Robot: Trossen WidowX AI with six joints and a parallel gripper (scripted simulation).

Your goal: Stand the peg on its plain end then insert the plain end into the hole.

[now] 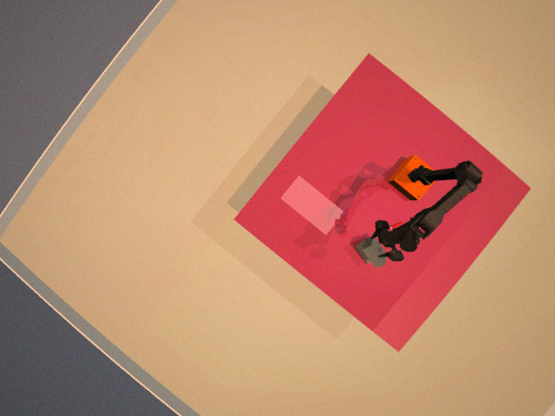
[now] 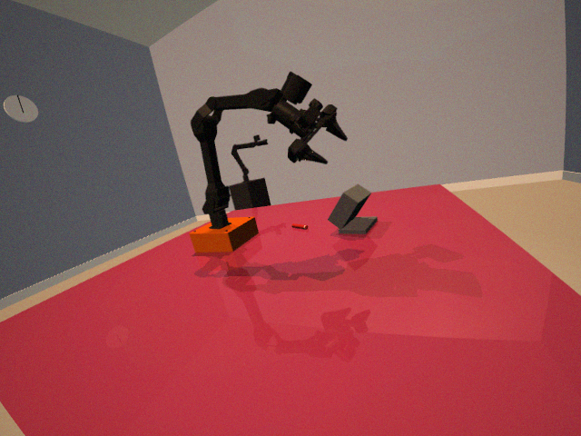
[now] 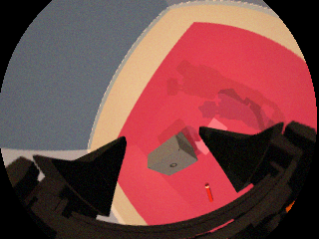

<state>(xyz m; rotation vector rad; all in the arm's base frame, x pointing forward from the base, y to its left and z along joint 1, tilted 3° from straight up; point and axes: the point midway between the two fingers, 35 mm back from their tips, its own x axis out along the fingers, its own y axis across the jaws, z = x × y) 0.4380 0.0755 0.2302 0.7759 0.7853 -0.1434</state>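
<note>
Now: gripper tip 220 mm past the red peg, 90 mm to the right of it and 250 mm above it. Also, from my gripper tip: grey sloped panel: 30 mm behind, 100 mm to the left, 180 mm below.
</note>
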